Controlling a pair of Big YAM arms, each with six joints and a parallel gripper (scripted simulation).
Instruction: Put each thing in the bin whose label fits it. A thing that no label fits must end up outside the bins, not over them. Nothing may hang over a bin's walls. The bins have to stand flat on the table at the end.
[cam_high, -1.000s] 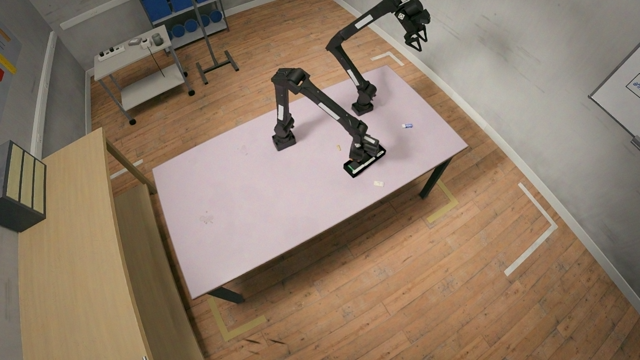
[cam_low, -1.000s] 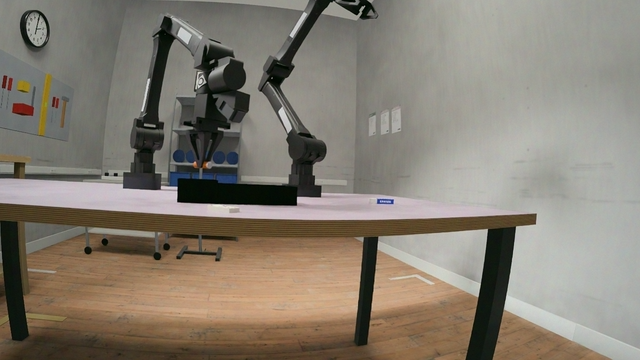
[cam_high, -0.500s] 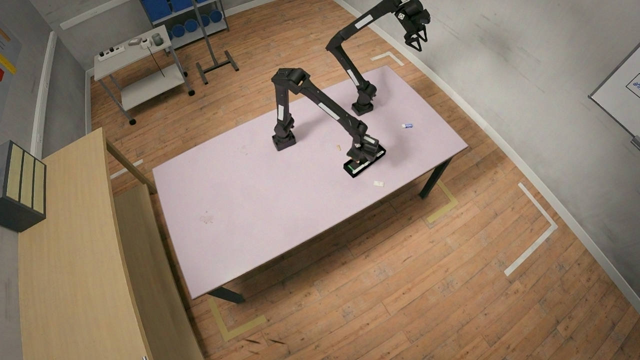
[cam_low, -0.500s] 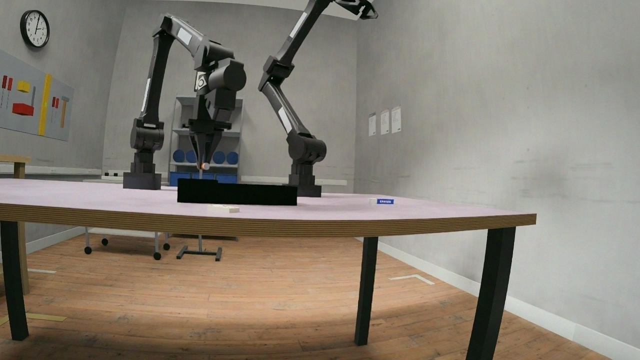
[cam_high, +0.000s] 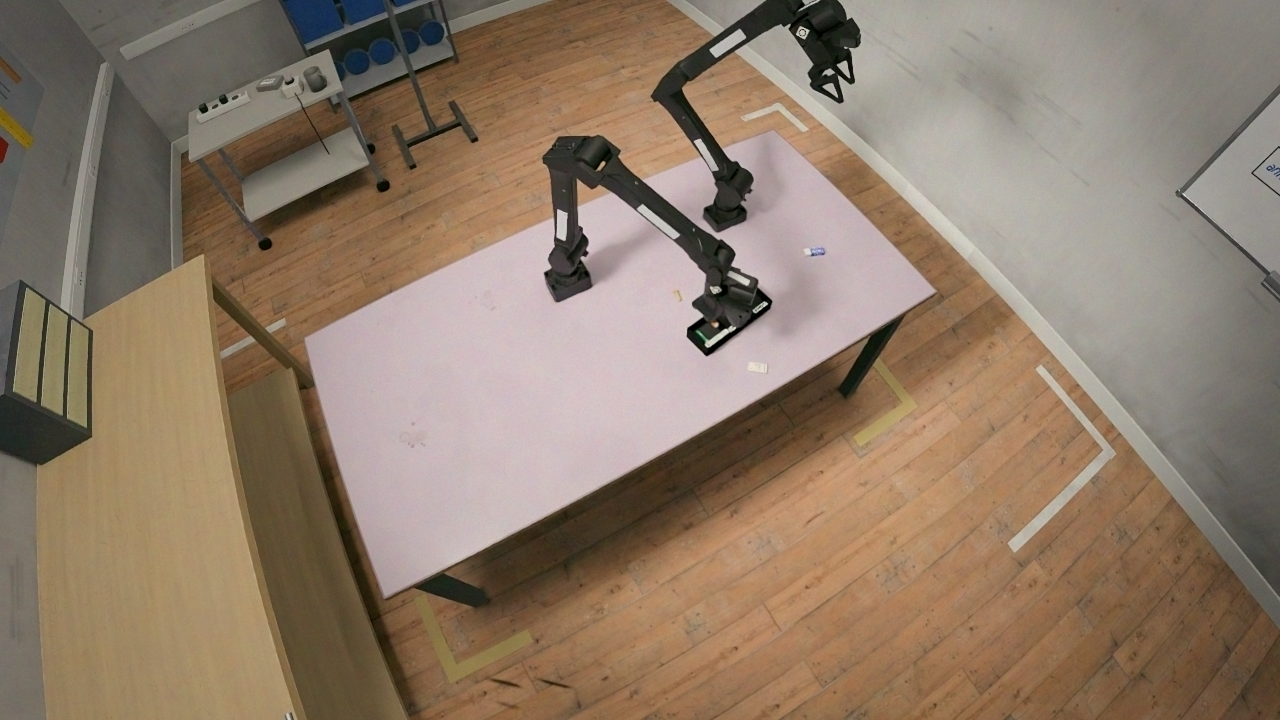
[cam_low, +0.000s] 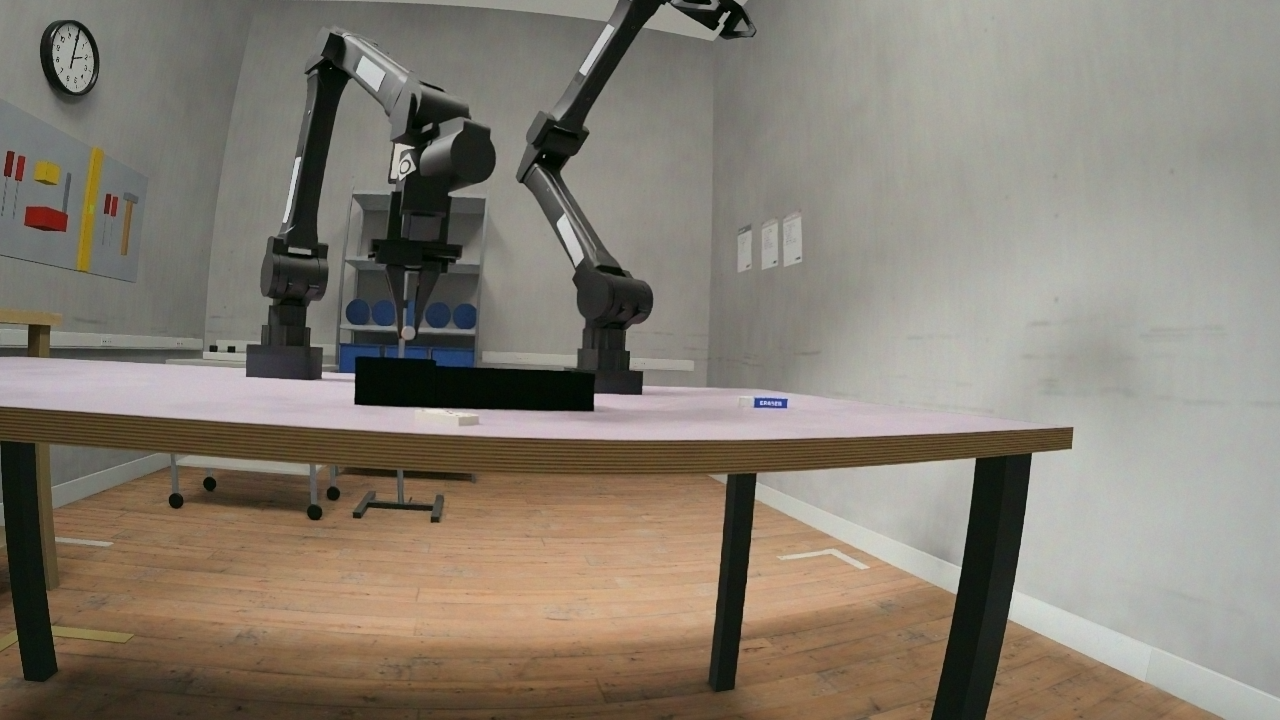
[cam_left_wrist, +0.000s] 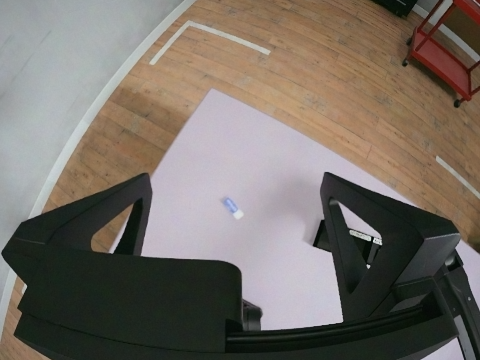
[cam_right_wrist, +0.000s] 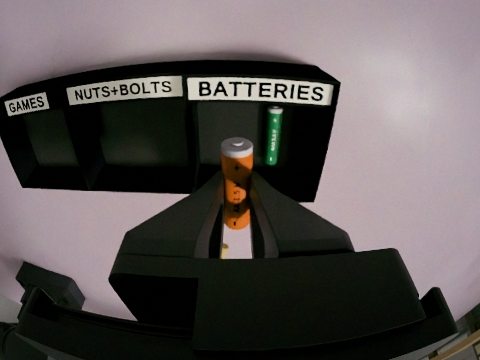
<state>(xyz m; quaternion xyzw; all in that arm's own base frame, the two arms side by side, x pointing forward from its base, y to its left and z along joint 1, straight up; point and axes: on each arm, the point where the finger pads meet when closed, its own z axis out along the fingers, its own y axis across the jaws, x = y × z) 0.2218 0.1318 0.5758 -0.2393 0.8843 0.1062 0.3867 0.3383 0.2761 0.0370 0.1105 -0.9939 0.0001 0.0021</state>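
Right now my right hand is 160 mm past the brass bolt, 70 mm above it and 10 mm to the left of it. From my right hand the other things lie so: eraser: 440 mm to the left, 90 mm behind, 70 mm below; then orange battery: right at my right hand; then white die: 160 mm ahead, 70 mm below, 60 mm to the left.
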